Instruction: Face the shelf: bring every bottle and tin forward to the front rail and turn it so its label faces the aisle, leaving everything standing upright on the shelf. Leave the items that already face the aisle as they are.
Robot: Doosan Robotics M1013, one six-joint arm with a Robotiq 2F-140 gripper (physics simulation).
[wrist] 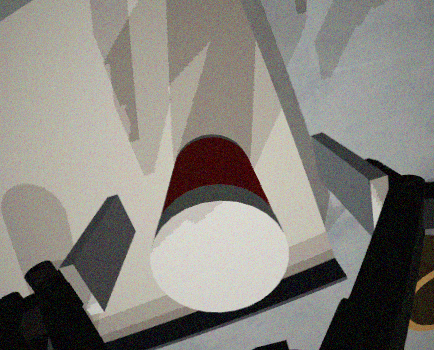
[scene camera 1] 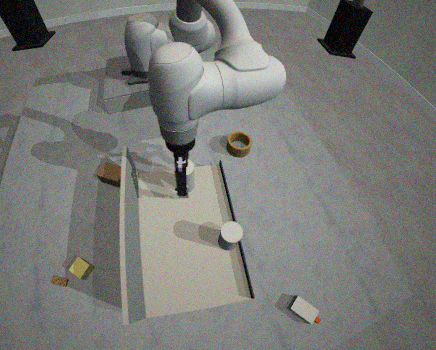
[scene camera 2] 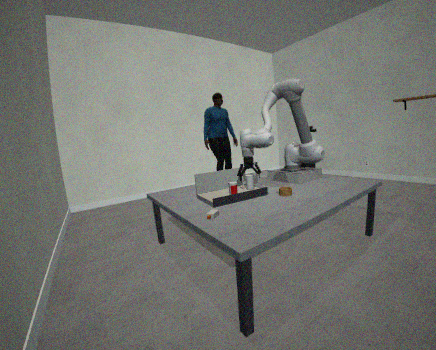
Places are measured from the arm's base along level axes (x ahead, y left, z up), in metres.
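Where they show: gripper, fingertip midpoint: (scene camera 2: 250,183); arm's base at its link origin: (scene camera 2: 293,170).
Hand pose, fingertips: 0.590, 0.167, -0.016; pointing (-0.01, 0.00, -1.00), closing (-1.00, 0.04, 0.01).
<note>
Each offset is from my fingertips to the centre of the thing, as dx, dy, dz.
A tall white-topped can {+0.004, +0.004, +0.015} (scene camera 1: 190,176) (scene camera 2: 250,181) (wrist: 220,255) stands upright near the shelf's far end. In the wrist view its dark red label faces away from the black front rail {+0.153, +0.149, -0.049} (scene camera 1: 235,220) (scene camera 2: 240,196) (wrist: 320,275). My gripper (scene camera 1: 182,194) (scene camera 2: 249,177) (wrist: 218,186) is open, pointing down, with one finger on either side of this can and a gap on both sides. A shorter white-topped tin {+0.206, +0.120, +0.010} (scene camera 1: 231,233) (scene camera 2: 233,188) stands upright at the front rail, its red label facing the aisle in scene camera 2. Both are on the cream shelf (scene camera 1: 175,280) (wrist: 45,125).
A raised back panel (scene camera 1: 123,225) runs along the shelf's rear. An orange-brown ring {-0.173, +0.217, -0.050} (scene camera 1: 239,151) (scene camera 2: 285,192) lies beyond the rail. A white box with orange tip {+0.446, +0.330, -0.061} (scene camera 1: 304,309) (scene camera 2: 213,214) lies in front. Behind are a brown box {-0.056, -0.261, -0.050} (scene camera 1: 109,174), yellow block {+0.268, -0.326, -0.056} (scene camera 1: 80,267) and small orange block {+0.306, -0.402, -0.071} (scene camera 1: 60,281). A person (scene camera 2: 218,125) stands behind the table.
</note>
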